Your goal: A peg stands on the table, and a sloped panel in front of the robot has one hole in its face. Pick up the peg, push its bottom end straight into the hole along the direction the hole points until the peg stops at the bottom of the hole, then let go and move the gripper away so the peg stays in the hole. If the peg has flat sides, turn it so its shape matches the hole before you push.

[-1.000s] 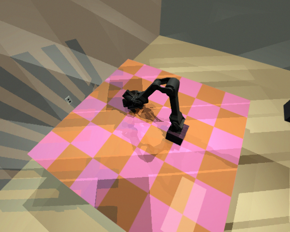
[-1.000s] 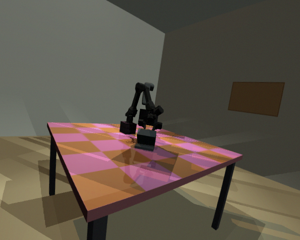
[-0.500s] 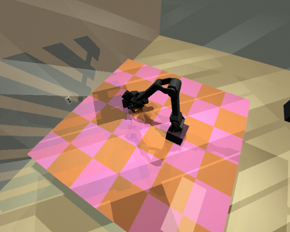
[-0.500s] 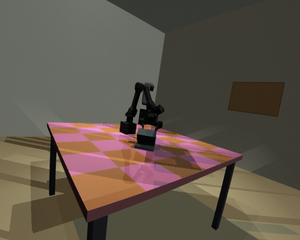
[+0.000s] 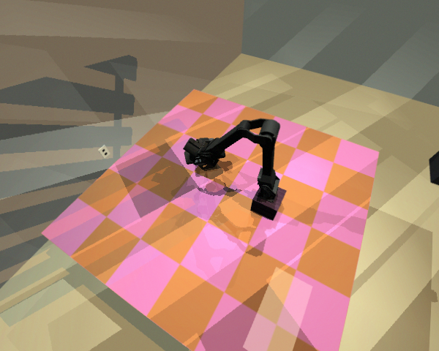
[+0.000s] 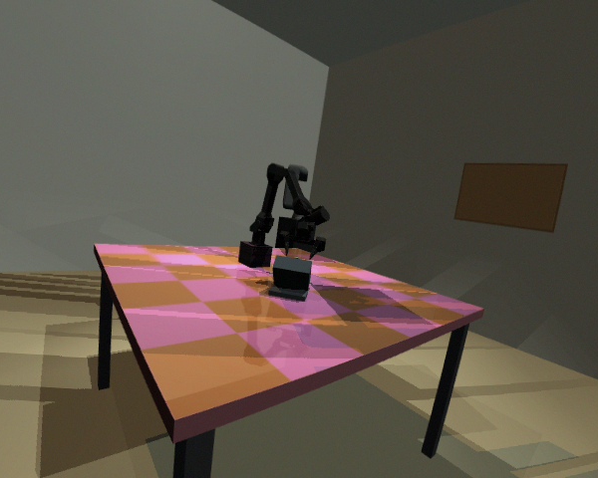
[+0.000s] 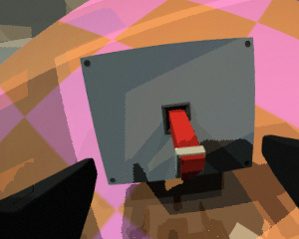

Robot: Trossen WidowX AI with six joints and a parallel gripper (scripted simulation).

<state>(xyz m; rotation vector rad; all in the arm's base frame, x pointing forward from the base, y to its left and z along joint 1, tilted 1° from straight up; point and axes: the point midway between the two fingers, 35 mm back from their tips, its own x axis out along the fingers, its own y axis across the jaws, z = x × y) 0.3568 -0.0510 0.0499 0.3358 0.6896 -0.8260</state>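
The peg is 2 cm below my gripper tip and 1 cm to the right of it. From my gripper tip the other things lie so: sloped panel 5 cm to the right, 5 cm below, 4 cm ahead.
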